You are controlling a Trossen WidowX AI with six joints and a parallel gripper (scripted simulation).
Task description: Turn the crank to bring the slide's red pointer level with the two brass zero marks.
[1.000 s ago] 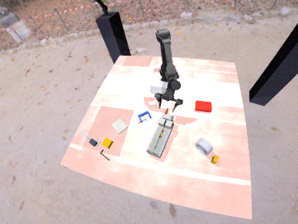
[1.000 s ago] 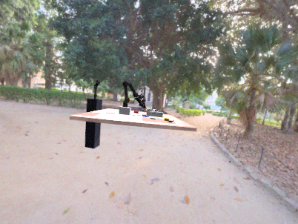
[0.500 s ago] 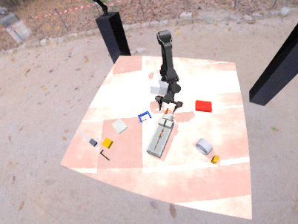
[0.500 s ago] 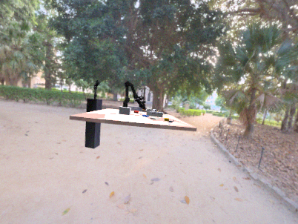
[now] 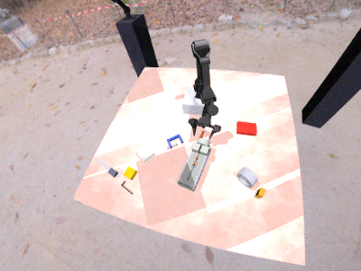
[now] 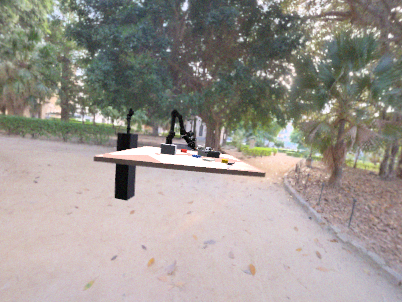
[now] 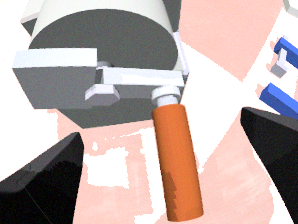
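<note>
My gripper tip is 20 mm past the crank handle and 10 mm below it. The rest, counted from my gripper tip: white tile (310 mm to the right, 180 mm ahead, 60 mm below); then red pointer (130 mm ahead, 20 mm to the left, 10 mm above); then red block (240 mm to the left, 190 mm behind, 50 mm below).
</note>
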